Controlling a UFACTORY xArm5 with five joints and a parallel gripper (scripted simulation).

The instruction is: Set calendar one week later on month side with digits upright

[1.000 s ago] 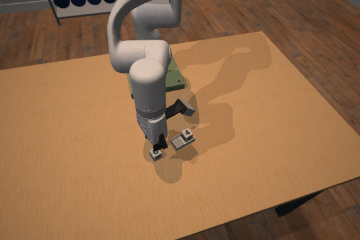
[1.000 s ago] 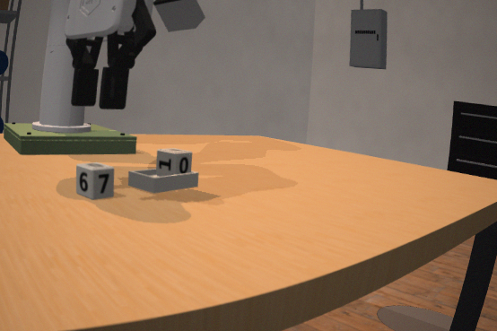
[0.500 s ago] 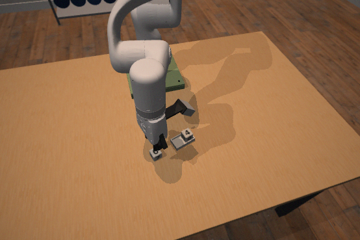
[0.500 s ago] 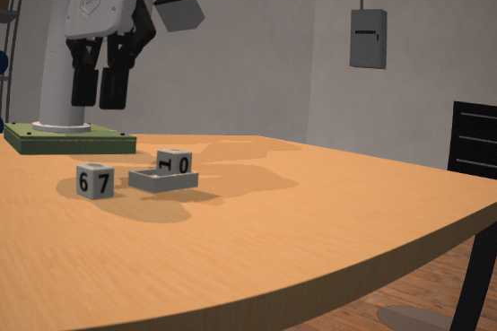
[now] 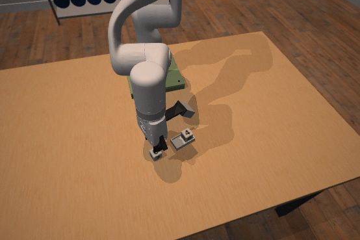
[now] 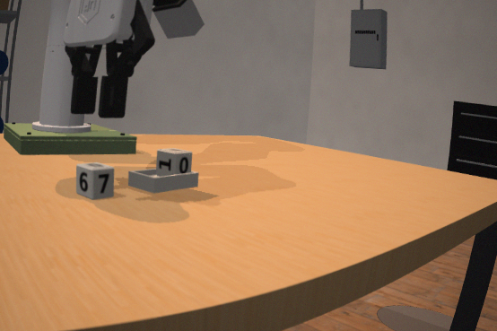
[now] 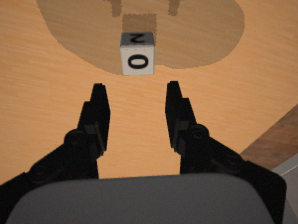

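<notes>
The digit cube lies 90 mm below my hand. Round my hand: tray 30 mm behind, 110 mm to the left, 90 mm below.
</notes>
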